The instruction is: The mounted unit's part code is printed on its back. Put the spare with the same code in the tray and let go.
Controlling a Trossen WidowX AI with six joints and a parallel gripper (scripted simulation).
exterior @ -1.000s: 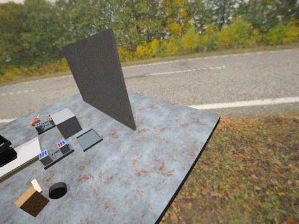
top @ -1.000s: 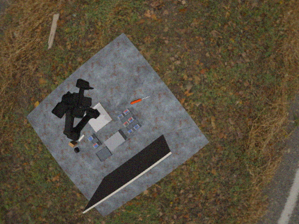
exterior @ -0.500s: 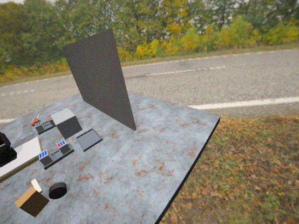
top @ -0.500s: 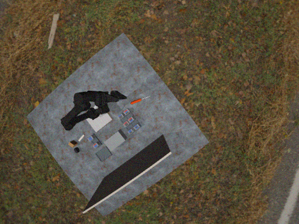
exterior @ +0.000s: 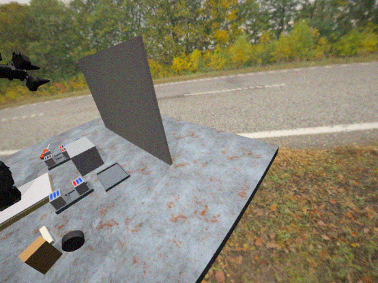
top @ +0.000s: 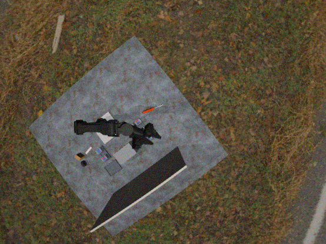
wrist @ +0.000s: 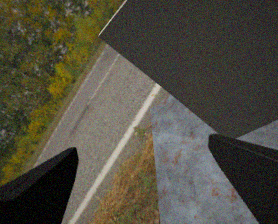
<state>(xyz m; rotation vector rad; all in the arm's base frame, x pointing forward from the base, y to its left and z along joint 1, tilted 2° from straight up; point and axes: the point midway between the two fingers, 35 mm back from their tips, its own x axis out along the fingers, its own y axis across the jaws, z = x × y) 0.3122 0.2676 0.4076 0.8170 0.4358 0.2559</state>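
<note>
Right now the grey spare block is 37 cm below my gripper tip, 9 cm to the right of it and 2 cm behind it. The rest, counted from my gripper tip: grey mounted unit 36 cm below, 29 cm to the right, 5 cm behind; upright panel 32 cm to the right, 19 cm below, 17 cm ahead; flat grey tray 50 cm to the right, 41 cm below, 2 cm behind.
</note>
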